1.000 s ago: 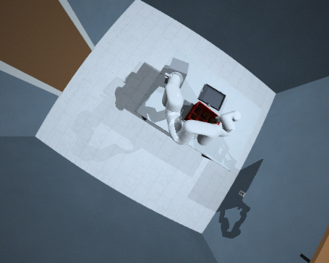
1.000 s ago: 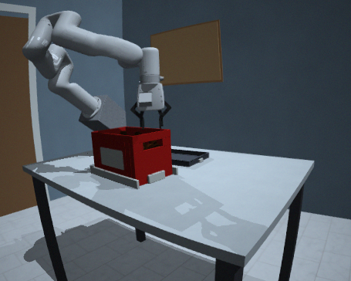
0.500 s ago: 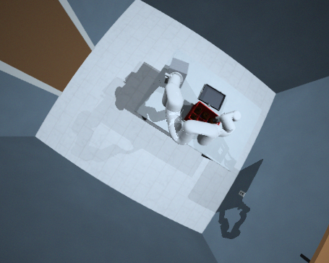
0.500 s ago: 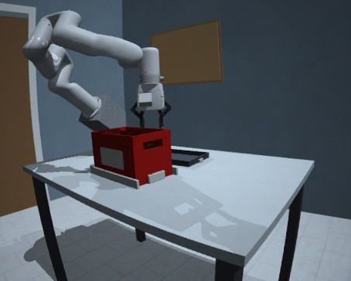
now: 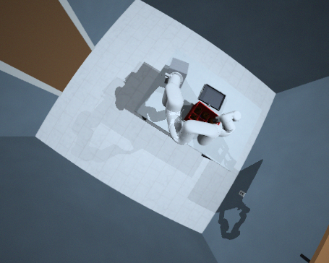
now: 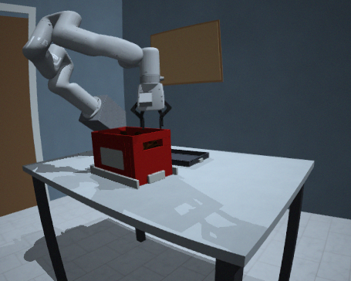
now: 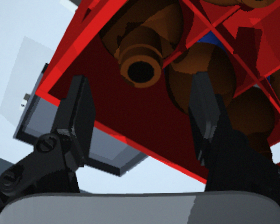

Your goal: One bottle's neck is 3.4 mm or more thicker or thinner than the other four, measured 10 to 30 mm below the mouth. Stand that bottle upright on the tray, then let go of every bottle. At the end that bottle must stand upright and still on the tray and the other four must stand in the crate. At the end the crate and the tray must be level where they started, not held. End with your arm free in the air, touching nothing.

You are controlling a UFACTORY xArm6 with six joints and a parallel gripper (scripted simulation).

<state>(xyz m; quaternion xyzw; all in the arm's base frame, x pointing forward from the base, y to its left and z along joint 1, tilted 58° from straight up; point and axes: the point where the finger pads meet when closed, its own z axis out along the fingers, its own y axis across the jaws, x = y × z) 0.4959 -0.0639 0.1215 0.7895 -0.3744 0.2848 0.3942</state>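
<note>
Now: the red crate 11 cm below my hand, 10 cm behind it and 2 cm to the right of it. The rest, counted from my hand: glass bottle 18 cm behind, 11 cm below, 3 cm to the left; dark tray 26 cm to the left, 19 cm below, 5 cm behind.
</note>
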